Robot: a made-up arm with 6 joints. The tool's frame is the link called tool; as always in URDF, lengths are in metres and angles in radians.
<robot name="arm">
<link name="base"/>
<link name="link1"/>
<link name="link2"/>
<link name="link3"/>
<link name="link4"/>
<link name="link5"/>
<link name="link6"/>
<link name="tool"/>
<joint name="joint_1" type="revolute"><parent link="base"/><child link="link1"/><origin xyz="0 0 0.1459" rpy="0 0 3.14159"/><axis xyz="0 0 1"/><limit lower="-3.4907" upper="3.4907"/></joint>
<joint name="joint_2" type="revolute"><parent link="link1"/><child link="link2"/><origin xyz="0 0 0" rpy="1.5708 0 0"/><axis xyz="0 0 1"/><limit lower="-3.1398" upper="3.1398"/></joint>
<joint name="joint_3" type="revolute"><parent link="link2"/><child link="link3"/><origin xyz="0 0.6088 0" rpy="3.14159 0 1.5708"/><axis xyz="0 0 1"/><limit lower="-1.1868" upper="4.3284"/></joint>
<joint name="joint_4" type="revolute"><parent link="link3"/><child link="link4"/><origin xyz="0 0 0" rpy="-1.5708 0 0"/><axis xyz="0 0 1"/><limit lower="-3.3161" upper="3.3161"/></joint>
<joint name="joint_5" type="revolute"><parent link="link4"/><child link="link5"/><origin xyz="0 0 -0.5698" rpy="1.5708 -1.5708 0"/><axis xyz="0 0 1"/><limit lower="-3.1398" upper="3.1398"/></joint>
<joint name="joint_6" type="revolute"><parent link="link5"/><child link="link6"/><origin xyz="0 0 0.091" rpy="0 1.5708 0"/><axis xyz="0 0 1"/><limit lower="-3.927" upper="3.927"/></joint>
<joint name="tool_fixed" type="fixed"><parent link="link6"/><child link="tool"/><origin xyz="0 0 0" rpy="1.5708 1.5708 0"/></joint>
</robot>
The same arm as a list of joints. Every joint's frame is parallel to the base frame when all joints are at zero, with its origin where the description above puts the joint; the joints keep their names.
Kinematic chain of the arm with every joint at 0, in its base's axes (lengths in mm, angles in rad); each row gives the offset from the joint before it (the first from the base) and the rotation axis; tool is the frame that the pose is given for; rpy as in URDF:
joint_1: xyz 0.0 0.0 145.9 axis +z
joint_2: xyz 0.0 0.0 0.0 axis +y
joint_3: xyz 0.0 0.0 608.8 axis -y
joint_4: xyz 0.0 0.0 0.0 axis -x
joint_5: xyz 569.8 0.0 0.0 axis -y
joint_6: xyz 0.0 -91.0 0.0 axis -x
tool: xyz 0.0 0.0 0.0 rpy 0.0000 0.0000 0.0000
Joint limits (rad, base to tool): -3.4907..3.4907 -3.1398..3.1398 -1.1868..4.3284 -3.3161..3.3161 -3.1398..3.1398 -3.9270..3.9270

